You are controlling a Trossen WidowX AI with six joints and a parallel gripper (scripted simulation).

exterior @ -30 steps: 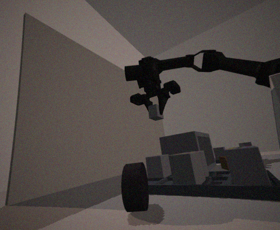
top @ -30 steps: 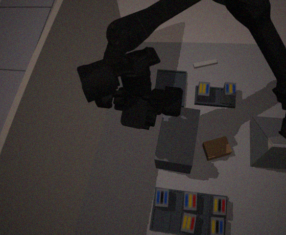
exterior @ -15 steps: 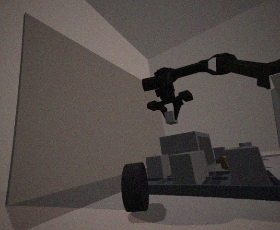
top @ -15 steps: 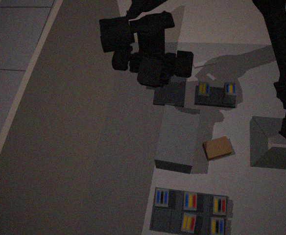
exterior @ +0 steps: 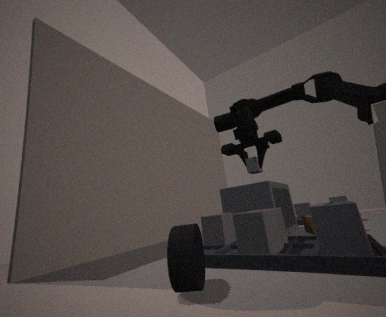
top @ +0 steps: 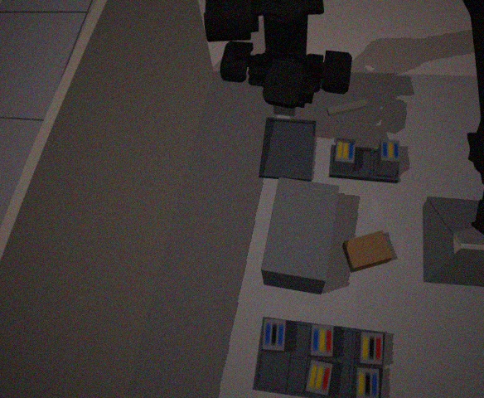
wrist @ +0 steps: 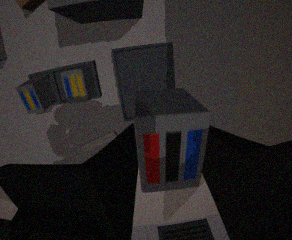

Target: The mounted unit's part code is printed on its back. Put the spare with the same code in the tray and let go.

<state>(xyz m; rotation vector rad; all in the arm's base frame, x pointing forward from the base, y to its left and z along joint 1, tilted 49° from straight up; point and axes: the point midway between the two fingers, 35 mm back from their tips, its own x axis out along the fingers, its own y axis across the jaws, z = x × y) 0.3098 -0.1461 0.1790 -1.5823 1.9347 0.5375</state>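
The dark grey tray lies 170 mm below my gripper tip. Also, from my gripper tip: box 130 mm behind, 210 mm to the left, 160 mm below; then tall flat panel 220 mm ahead, 140 mm to the left, 50 mm above; then spare block 20 mm above.
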